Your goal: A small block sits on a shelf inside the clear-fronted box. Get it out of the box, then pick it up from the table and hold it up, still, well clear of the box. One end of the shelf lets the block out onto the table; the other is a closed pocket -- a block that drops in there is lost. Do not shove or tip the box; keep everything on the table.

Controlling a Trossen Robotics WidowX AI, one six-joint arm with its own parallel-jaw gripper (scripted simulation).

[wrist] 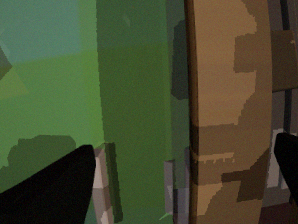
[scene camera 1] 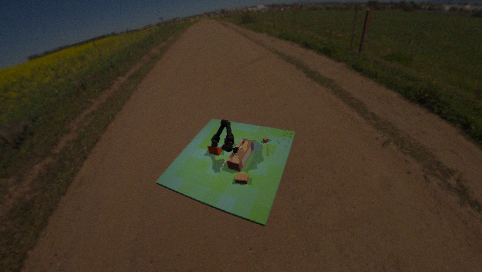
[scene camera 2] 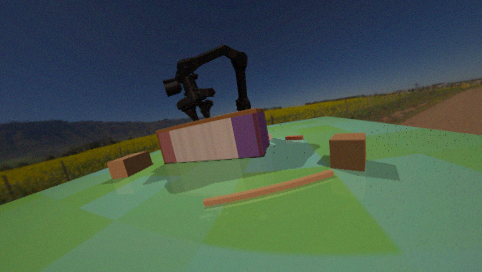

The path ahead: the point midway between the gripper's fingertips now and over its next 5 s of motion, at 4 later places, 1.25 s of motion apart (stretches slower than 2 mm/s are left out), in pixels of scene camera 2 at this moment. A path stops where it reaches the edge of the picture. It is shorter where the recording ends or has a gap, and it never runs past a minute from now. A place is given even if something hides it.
The gripper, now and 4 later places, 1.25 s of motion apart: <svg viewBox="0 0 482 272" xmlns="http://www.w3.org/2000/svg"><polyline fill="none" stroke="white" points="204,122 208,129 222,127 226,127 229,126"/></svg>
